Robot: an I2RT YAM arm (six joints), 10 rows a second.
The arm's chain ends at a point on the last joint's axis. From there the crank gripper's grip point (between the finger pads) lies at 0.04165 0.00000 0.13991 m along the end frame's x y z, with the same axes.
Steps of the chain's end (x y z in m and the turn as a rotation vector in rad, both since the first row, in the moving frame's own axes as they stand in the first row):
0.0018 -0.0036 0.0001 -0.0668 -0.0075 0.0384
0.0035 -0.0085 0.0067 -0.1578 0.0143 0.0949
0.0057 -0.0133 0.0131 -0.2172 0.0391 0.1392
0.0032 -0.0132 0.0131 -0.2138 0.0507 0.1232
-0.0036 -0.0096 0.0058 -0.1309 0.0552 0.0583
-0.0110 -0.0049 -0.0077 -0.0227 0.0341 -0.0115
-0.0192 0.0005 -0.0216 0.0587 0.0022 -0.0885
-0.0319 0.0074 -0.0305 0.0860 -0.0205 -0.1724
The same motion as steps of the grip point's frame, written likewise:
0.0005 0.0073 0.0000 -0.0668 -0.0075 0.0384
0.0043 0.0174 0.0040 -0.1578 0.0143 0.0949
0.0086 0.0227 0.0075 -0.2172 0.0391 0.1392
0.0080 0.0217 0.0071 -0.2138 0.0507 0.1232
0.0034 0.0111 0.0019 -0.1309 0.0552 0.0583
-0.0062 -0.0022 -0.0092 -0.0227 0.0341 -0.0115
-0.0194 -0.0114 -0.0220 0.0587 0.0022 -0.0885
-0.0364 -0.0115 -0.0305 0.0860 -0.0205 -0.1724

